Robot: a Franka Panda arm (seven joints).
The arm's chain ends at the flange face. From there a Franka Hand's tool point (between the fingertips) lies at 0.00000 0.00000 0.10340 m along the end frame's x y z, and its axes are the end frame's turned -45 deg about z.
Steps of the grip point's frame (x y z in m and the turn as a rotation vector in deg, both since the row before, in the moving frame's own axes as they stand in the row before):
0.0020 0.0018 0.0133 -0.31 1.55 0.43
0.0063 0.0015 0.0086 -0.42 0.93 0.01
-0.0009 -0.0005 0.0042 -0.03 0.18 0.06
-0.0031 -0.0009 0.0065 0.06 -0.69 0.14
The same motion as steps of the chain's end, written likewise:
0.0003 0.0014 0.0133 0.88 1.32 0.43
0.0038 -0.0027 0.0086 0.36 0.95 0.01
-0.0013 0.0005 0.0042 0.11 0.15 0.06
-0.0019 0.0008 0.0065 -0.45 -0.53 0.14

